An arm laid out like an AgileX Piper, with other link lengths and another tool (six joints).
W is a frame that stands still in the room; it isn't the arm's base.
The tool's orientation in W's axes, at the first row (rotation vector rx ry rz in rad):
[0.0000, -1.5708, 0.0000]
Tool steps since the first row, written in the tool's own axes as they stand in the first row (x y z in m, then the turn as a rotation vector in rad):
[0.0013, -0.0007, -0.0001, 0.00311, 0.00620, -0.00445]
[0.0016, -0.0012, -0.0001, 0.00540, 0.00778, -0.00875]
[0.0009, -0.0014, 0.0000, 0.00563, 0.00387, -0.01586]
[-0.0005, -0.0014, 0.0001, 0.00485, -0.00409, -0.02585]
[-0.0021, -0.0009, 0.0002, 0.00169, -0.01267, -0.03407]
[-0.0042, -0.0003, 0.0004, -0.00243, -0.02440, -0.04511]
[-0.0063, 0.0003, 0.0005, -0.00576, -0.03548, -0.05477]
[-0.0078, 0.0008, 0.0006, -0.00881, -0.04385, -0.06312]
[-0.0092, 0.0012, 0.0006, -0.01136, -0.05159, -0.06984]
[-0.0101, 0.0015, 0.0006, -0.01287, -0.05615, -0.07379]
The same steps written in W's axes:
[0.0001, -0.0007, 0.0013, 0.00445, 0.00620, 0.00311]
[0.0001, -0.0012, 0.0016, 0.00875, 0.00778, 0.00540]
[0.0000, -0.0014, 0.0009, 0.01586, 0.00387, 0.00563]
[-0.0001, -0.0014, -0.0005, 0.02585, -0.00409, 0.00485]
[-0.0002, -0.0009, -0.0021, 0.03407, -0.01267, 0.00169]
[-0.0004, -0.0003, -0.0042, 0.04511, -0.02440, -0.00243]
[-0.0005, 0.0003, -0.0063, 0.05477, -0.03548, -0.00576]
[-0.0006, 0.0008, -0.0078, 0.06312, -0.04385, -0.00881]
[-0.0006, 0.0012, -0.0092, 0.06984, -0.05159, -0.01136]
[-0.0006, 0.0015, -0.0101, 0.07379, -0.05615, -0.01287]

